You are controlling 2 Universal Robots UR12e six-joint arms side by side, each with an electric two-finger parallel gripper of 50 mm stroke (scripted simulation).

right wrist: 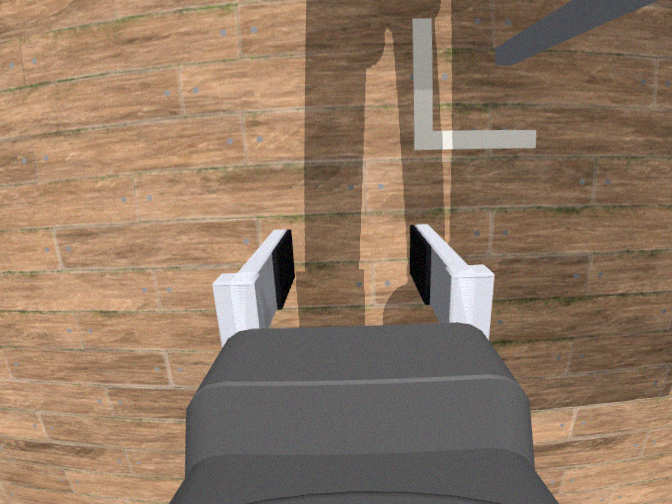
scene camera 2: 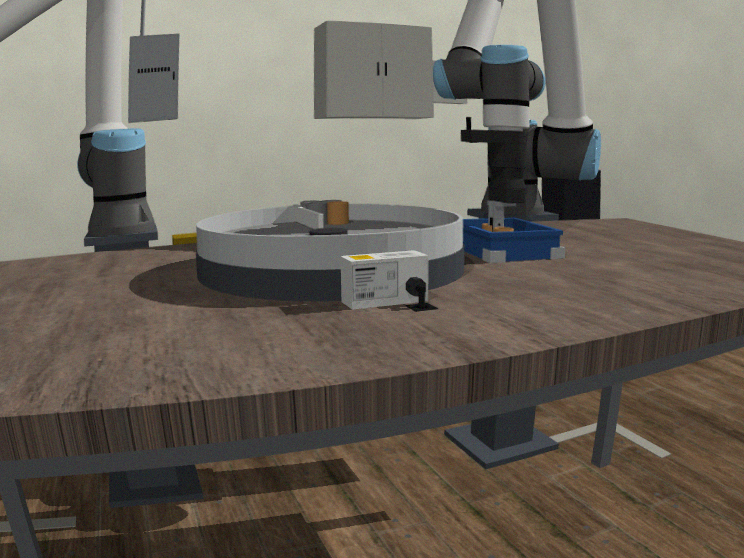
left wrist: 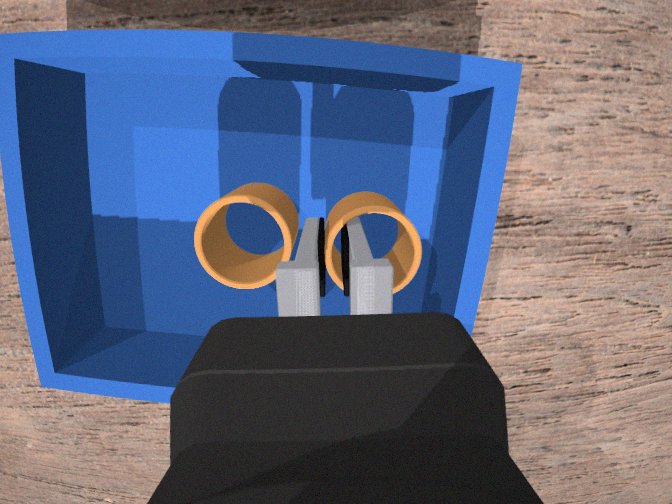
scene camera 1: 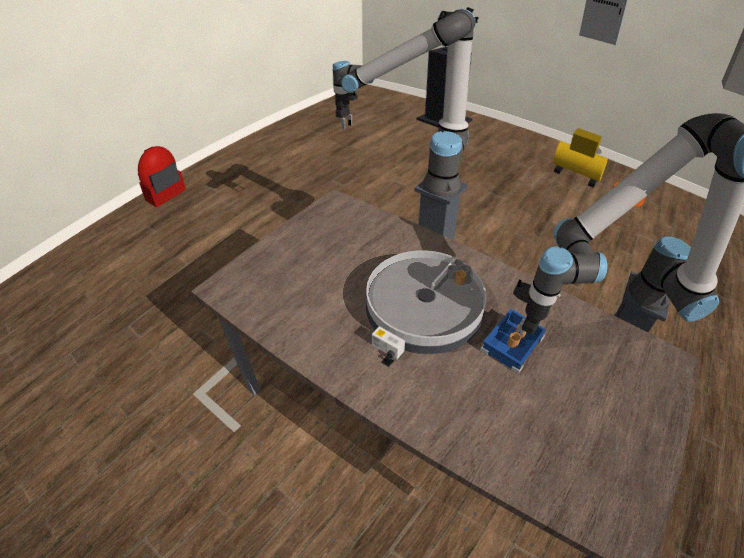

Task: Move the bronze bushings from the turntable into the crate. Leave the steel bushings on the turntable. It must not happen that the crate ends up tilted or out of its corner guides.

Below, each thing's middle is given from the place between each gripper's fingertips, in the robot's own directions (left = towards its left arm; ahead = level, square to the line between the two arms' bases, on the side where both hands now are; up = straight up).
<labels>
My left gripper is now 4 cm short of the blue crate [scene camera 2: 524,243] and 2 cm above it. Round my left hand: turntable [scene camera 1: 401,294] (34 cm to the right, 10 cm ahead, 1 cm above).
My right gripper is now 63 cm short of the turntable, 103 cm to the right of it and 13 cm above it. Round my right hand: blue crate (57 cm ahead, 137 cm to the left, 15 cm below).
</labels>
